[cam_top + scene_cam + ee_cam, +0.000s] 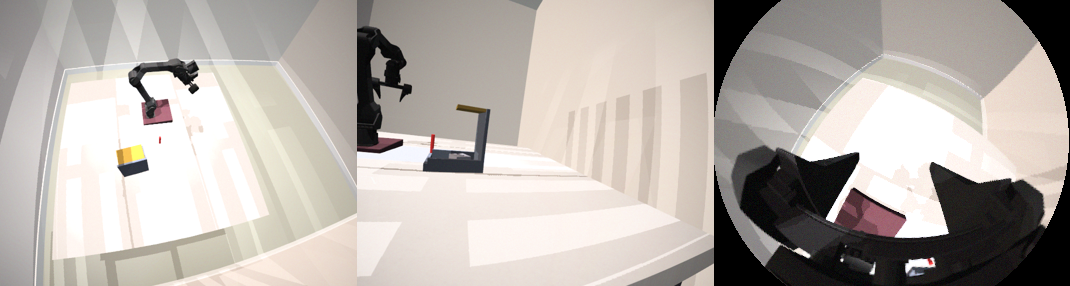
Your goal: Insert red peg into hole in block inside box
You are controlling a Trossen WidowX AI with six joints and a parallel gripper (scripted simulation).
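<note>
Now: gripper tip 28 cm to the left of the red peg, 27 cm short of it and 17 cm above it. The rest, counted from my gripper tip: yellow roof: 47 cm to the right, 40 cm ahead, 2 cm below; box wall: 47 cm to the right, 44 cm ahead, 11 cm below.
</note>
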